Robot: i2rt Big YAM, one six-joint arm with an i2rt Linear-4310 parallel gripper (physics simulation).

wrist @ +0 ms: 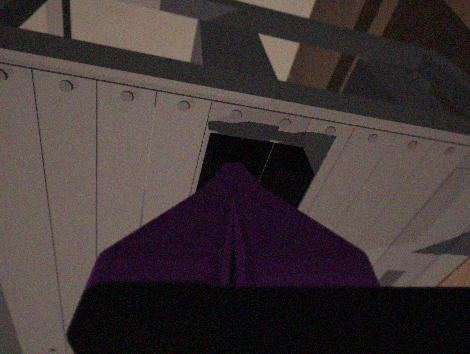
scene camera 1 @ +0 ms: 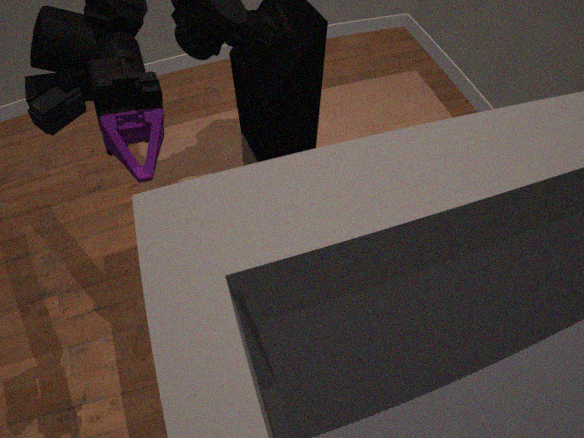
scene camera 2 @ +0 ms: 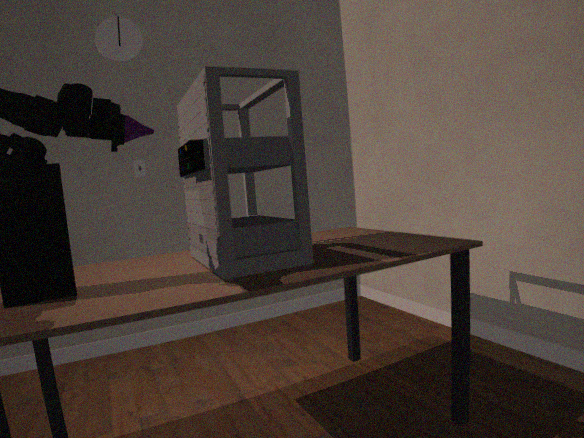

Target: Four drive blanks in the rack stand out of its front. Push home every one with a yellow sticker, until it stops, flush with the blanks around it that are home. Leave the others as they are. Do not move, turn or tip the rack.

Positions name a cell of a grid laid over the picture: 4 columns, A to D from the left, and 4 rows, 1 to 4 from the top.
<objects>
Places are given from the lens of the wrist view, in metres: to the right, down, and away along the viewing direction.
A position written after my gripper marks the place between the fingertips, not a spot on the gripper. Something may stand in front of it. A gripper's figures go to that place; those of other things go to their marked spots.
my gripper (wrist: B3): 0.00, 0.00, 0.13
grey rack (wrist: D2): 0.14, -0.03, 0.34
</objects>
